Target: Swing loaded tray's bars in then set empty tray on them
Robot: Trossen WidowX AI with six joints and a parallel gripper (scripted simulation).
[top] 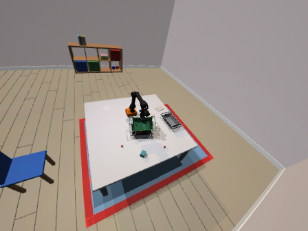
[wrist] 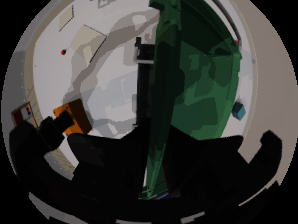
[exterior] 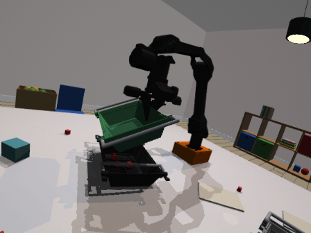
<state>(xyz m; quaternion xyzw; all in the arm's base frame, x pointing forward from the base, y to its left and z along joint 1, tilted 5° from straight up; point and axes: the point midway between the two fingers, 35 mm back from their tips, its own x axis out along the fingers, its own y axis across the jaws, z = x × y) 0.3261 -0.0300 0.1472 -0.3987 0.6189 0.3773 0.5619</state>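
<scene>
My gripper tip is now 70 mm short of the green tray and 30 mm to the left of it. From my gripper tip the other things lie so: teal cube (350 mm ahead, 170 mm to the right, 160 mm below).
</scene>
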